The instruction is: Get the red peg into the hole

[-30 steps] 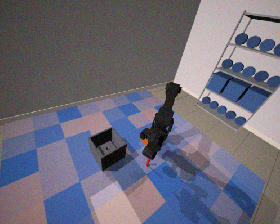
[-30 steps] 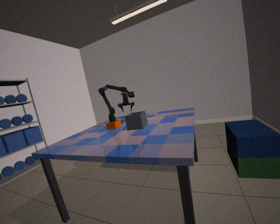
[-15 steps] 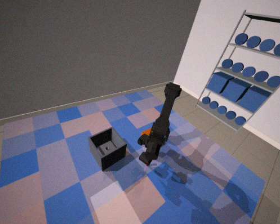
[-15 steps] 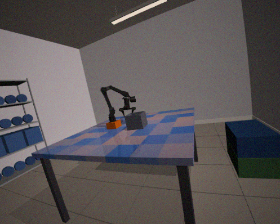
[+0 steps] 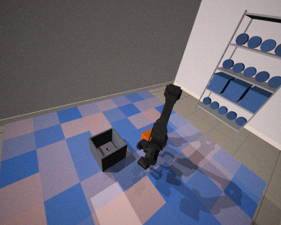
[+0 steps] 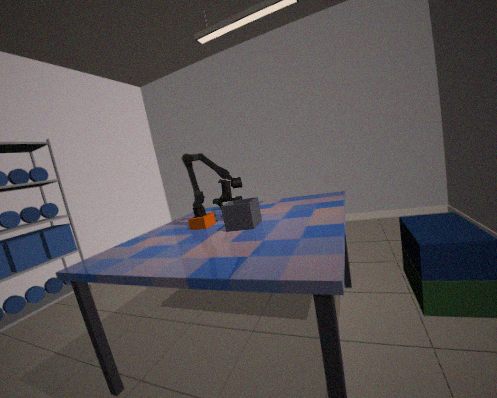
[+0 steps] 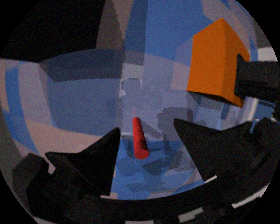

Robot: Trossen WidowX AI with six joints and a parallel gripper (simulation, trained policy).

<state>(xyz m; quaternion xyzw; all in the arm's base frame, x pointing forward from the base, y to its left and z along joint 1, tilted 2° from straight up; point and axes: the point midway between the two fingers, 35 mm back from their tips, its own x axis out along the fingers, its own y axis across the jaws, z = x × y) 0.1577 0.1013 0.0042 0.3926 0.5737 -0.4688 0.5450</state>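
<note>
My gripper tip is 1 cm short of the red peg and 1 cm to the right of it.
</note>
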